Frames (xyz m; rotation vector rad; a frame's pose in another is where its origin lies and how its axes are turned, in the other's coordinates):
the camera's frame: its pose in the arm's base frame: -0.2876 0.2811 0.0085 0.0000 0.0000 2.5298
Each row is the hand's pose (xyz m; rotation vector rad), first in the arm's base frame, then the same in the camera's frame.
Working: the arm's base frame: its pose in the camera's frame: -0.3969 0.0649 -0.0085 0.0000 0.0000 -2.5298

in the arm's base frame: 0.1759 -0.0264 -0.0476 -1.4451 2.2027 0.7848
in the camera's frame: -0.5560 -0.0145 -0.0561 1.5572 1.9089 -0.2666
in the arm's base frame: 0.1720 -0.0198 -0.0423 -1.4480 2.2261 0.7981
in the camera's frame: -0.5491 -0.0176 -0.0508 1.5678 1.9066 -0.2348
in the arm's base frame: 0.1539 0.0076 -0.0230 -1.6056 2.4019 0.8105
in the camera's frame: -0.5185 -0.0297 -0.0315 1.6121 2.0113 0.0376
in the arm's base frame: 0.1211 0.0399 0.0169 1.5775 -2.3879 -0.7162
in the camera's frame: -0.4731 -0.0373 0.0084 1.6981 2.0952 0.4578
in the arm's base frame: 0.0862 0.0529 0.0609 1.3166 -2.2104 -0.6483
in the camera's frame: -0.4371 -0.0279 0.0524 1.7948 2.0148 0.8659
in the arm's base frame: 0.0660 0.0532 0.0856 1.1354 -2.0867 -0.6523
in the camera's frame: -0.4204 -0.0165 0.0771 1.8247 1.8947 1.1348
